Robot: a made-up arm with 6 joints.
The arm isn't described. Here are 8 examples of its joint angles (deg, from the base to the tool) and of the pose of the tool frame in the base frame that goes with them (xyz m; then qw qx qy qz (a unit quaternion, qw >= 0)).
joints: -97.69 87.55 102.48 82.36 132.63 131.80
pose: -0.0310 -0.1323 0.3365 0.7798 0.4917 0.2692 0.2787
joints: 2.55 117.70 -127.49 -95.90 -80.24 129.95
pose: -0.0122 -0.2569 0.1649 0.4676 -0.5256 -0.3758 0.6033
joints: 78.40 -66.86 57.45 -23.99 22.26 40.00
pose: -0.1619 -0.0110 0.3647 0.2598 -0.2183 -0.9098 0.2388
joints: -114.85 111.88 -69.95 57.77 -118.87 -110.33
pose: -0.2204 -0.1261 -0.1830 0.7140 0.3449 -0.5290 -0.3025
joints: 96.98 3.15 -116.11 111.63 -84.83 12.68
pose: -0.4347 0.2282 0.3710 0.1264 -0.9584 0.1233 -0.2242
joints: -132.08 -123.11 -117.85 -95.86 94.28 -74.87
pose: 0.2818 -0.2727 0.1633 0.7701 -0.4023 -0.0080 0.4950
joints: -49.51 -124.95 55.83 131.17 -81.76 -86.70
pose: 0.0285 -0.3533 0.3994 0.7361 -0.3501 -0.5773 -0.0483
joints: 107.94 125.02 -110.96 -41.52 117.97 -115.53
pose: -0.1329 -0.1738 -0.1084 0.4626 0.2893 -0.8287 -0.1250
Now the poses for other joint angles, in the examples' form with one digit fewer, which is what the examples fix.
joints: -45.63 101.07 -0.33 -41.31 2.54 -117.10
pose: 0.136 -0.133 0.426 0.894 -0.207 0.391 0.072
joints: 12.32 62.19 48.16 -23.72 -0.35 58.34
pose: -0.004 -0.090 0.386 0.272 -0.908 -0.101 0.304
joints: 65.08 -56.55 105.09 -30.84 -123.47 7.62
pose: -0.184 0.217 0.159 0.626 0.556 -0.546 0.047
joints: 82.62 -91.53 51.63 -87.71 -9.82 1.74
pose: -0.155 -0.197 0.223 0.390 0.093 -0.916 -0.025
